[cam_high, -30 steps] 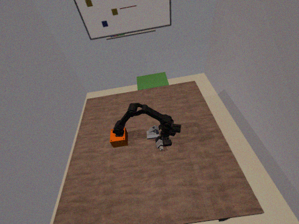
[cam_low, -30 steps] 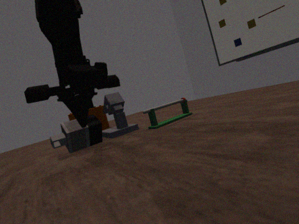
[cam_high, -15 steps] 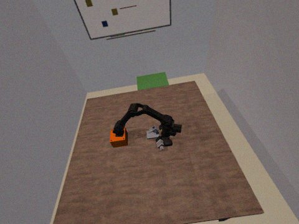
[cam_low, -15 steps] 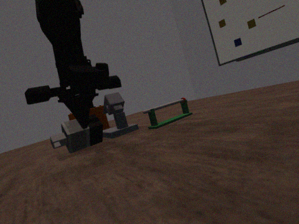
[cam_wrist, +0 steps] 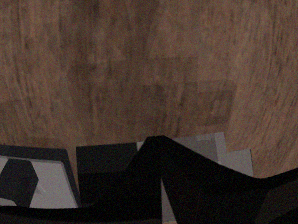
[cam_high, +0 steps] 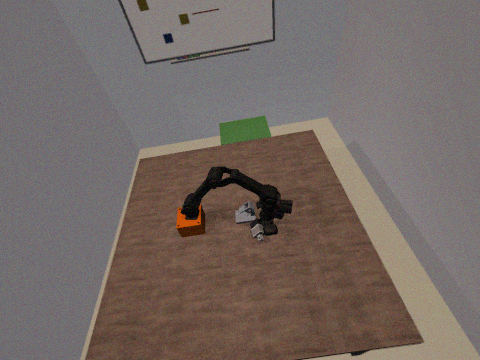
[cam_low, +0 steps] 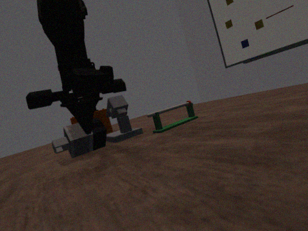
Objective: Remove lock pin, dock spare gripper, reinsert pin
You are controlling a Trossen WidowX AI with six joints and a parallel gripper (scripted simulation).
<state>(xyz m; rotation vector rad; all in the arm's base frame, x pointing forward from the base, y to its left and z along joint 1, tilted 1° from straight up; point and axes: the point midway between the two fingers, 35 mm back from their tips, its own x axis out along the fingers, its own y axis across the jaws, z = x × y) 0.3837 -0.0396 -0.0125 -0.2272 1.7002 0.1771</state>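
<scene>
The spare gripper is 30 mm behind my gripper tip, 20 mm to the right of it and 10 mm below it. From my gripper tip the other things lie so: grey mount (90 mm behind, 90 mm to the left, 10 mm above); green rack (10 mm behind, 220 mm to the left, 20 mm below).
</scene>
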